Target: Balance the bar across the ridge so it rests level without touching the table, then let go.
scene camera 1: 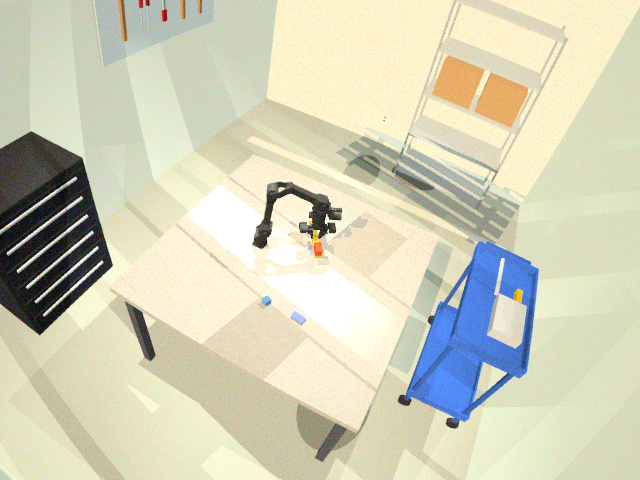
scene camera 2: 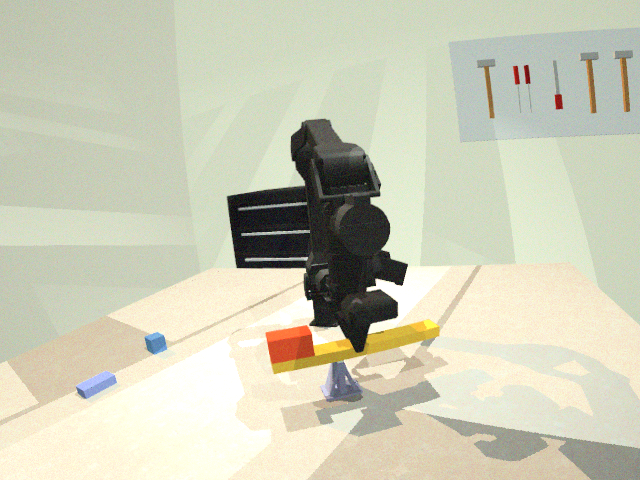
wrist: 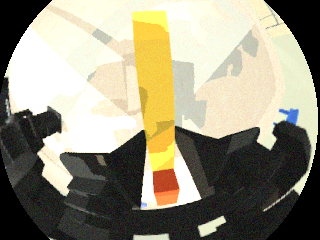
Labels:
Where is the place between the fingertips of my gripper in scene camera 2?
355, 346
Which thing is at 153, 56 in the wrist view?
A bar.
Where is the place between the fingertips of my gripper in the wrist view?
159, 131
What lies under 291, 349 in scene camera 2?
A bar.

